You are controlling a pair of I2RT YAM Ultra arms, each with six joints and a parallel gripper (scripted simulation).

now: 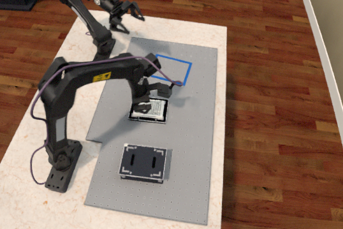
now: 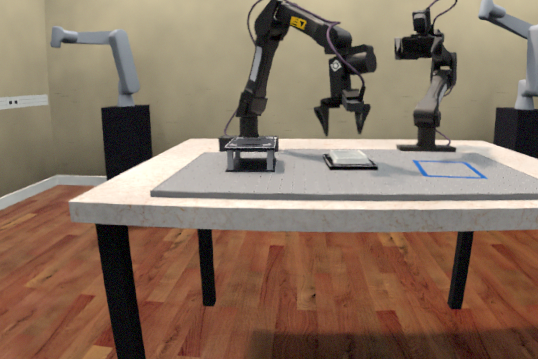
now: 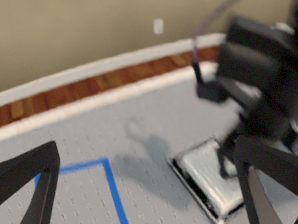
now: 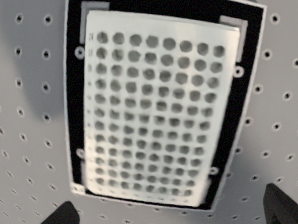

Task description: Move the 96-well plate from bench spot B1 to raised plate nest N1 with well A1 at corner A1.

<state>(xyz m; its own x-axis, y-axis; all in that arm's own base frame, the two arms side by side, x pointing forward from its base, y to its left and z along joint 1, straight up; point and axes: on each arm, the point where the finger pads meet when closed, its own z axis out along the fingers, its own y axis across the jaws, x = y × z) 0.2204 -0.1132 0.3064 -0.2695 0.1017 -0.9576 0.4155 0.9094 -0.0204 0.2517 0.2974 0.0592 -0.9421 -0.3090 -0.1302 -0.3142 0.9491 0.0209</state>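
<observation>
Right now my right hand is 6 cm above the white 96-well plate, 2 cm short of it and 1 cm to the right of it. Also, from my right hand: A1 mark (19 cm to the right, 4 cm behind, 2 cm below).
</observation>
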